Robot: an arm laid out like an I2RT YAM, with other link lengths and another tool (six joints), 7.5 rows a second.
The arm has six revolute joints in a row. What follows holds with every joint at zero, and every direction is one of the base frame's. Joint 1 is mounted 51.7 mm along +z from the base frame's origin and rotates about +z. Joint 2 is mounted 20.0 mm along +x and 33.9 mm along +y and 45.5 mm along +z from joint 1 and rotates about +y. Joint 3 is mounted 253.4 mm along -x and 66.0 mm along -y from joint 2 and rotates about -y. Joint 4 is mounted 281.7 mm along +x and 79.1 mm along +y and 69.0 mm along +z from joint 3 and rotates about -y. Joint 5 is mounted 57.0 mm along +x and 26.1 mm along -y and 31.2 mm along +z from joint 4 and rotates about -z. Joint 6 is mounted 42.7 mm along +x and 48.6 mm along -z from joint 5 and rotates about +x. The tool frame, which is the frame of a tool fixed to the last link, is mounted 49.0 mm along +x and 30.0 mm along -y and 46.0 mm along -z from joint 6; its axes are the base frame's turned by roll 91.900, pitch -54.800 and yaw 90.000 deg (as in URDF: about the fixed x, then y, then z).
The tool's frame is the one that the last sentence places.
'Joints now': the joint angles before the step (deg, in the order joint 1, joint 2, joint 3, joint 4, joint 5, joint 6). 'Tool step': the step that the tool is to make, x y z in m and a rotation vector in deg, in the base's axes. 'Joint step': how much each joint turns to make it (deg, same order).
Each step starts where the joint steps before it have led.
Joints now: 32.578 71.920 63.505 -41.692 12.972 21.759
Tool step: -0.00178 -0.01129 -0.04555 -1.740 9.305 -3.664
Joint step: -3.170 4.175 -4.721 -0.459 -2.404 2.359
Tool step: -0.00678 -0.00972 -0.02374 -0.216 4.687 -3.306
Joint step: -2.053 1.115 -3.562 0.087 -1.201 2.100
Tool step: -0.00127 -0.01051 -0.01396 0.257 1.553 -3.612
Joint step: -2.492 0.196 -2.580 1.267 -0.350 1.421
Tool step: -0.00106 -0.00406 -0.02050 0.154 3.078 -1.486
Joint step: -1.377 2.448 -2.142 1.749 -1.247 0.655
